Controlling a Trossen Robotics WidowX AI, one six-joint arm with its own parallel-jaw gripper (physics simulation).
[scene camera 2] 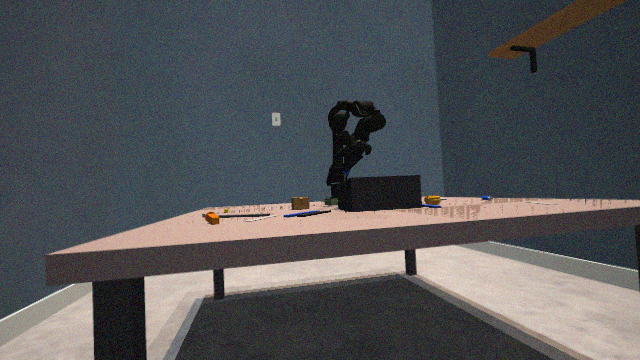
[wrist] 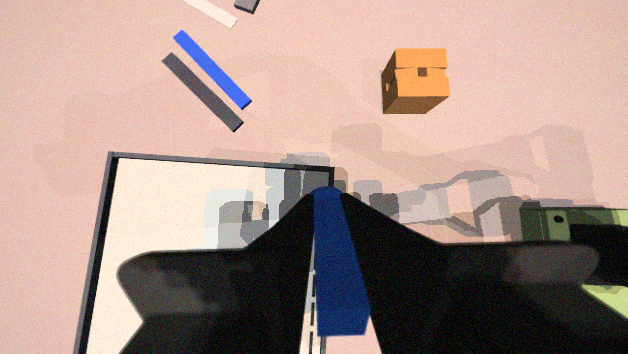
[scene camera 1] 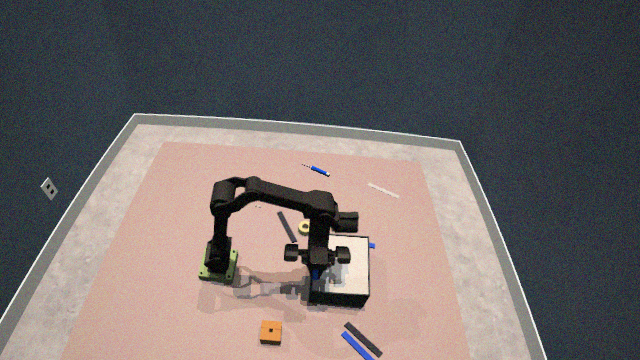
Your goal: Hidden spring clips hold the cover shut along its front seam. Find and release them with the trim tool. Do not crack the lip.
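Where they show: gripper, fingertip midpoint: (scene camera 2: 344, 171) (wrist: 326, 200) (scene camera 1: 315, 277); arm's base, origin of the base link: (scene camera 2: 337, 197) (wrist: 601, 253) (scene camera 1: 218, 264).
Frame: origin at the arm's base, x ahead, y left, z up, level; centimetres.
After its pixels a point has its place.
The box (scene camera 1: 340, 299) @(x 41.2, y -8.3, z 2.0 cm) (scene camera 2: 382, 192) @(x 49.8, y 1.1, z 2.3 cm) (wrist: 95, 240) @(x 49.5, y -1.6, z 7.1 cm) is dark, with a flat cream cover (scene camera 1: 352, 265) @(x 44.3, y 2.1, z 6.3 cm) (wrist: 165, 200) @(x 45.2, y -4.8, z 6.4 cm) on top. My gripper (scene camera 1: 316, 270) @(x 32.3, y -5.3, z 10.1 cm) (wrist: 326, 200) @(x 32.3, y -5.3, z 10.1 cm) is shut on the blue trim tool (scene camera 1: 315, 273) @(x 32.2, y -4.6, z 11.5 cm) (scene camera 2: 346, 173) @(x 33.5, y -5.0, z 9.4 cm) (wrist: 342, 280) @(x 32.0, y -2.8, z 14.5 cm), pointing down at the box edge nearest the robot base. In the wrist view, a narrow pale strip with dark slots (wrist: 313, 290) @(x 32.9, y 2.3, z 5.2 cm) runs along that edge, just left of the tool. The tool's tip is hidden, so contact with the seam cannot be told. No clips can be made out. The cover looks flat, and no crack can be seen.
An orange block (scene camera 1: 271, 332) @(x 21.1, y -21.0, z 1.6 cm) (wrist: 422, 82) @(x 20.9, y -19.1, z 1.5 cm) stands off the box's corner. A blue strip (scene camera 1: 357, 346) @(x 47.5, y -22.1, z -2.4 cm) (wrist: 212, 70) @(x 48.1, y -22.7, z -2.4 cm) and a dark strip (scene camera 1: 363, 340) @(x 49.5, y -20.1, z -2.5 cm) (wrist: 202, 92) @(x 49.3, y -19.4, z -2.5 cm) lie nearby. A yellow ring (scene camera 1: 304, 227) @(x 27.7, y 21.8, z -2.2 cm) and another dark strip (scene camera 1: 286, 226) @(x 20.9, y 21.1, z -2.5 cm) lie behind the arm.
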